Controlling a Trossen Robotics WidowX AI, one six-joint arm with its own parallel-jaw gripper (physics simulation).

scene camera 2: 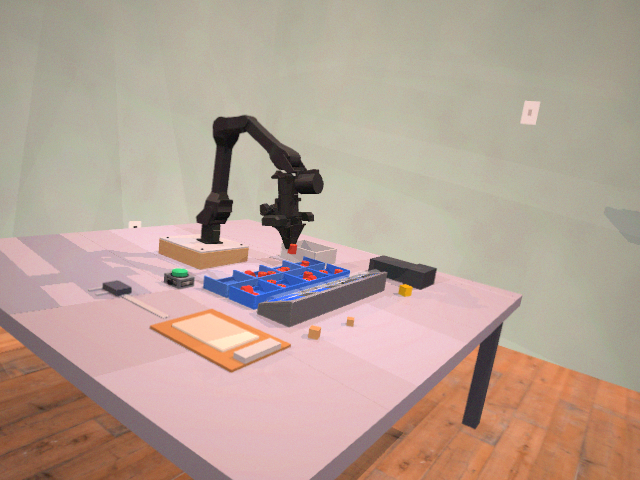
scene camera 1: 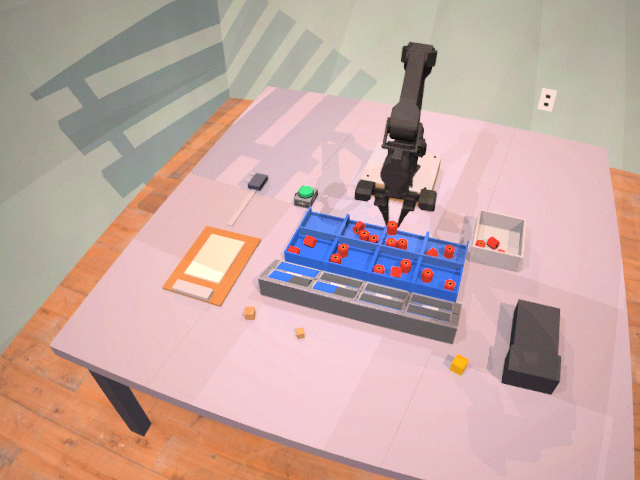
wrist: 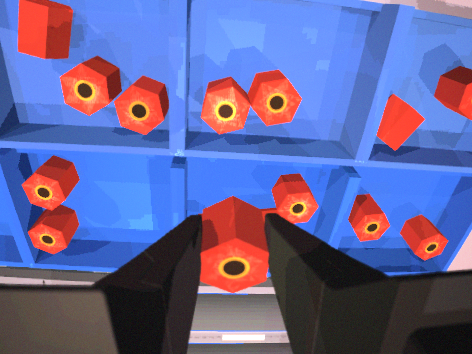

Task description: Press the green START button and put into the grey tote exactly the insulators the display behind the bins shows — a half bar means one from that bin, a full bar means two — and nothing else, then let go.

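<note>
My gripper (scene camera 1: 392,224) (scene camera 2: 290,245) (wrist: 233,225) is shut on a red insulator (scene camera 1: 392,228) (scene camera 2: 292,249) (wrist: 234,268) with a dark hole in its end, held above the blue bins (scene camera 1: 323,223) (scene camera 2: 218,284) (wrist: 120,200). The bins hold more red insulators; the far-left bin in scene camera 1 shows bare. The grey tote (scene camera 1: 496,258) (scene camera 2: 324,254) holds red insulators; part of one is hidden by its wall. The display (scene camera 1: 356,311) (scene camera 2: 336,303) shows a full and a half blue bar at its left end, then a half bar; the right bars look grey. The START button (scene camera 1: 306,191) (scene camera 2: 179,272) is green.
A black block (scene camera 1: 532,346) (scene camera 2: 403,271) stands near the tote's side of the table. An orange clipboard (scene camera 1: 178,268) (scene camera 2: 168,329), a dark plug (scene camera 1: 257,181) (scene camera 2: 116,287), a yellow cube (scene camera 1: 459,364) (scene camera 2: 405,290) and two small orange cubes (scene camera 1: 249,313) (scene camera 2: 314,332) lie around the bins and display.
</note>
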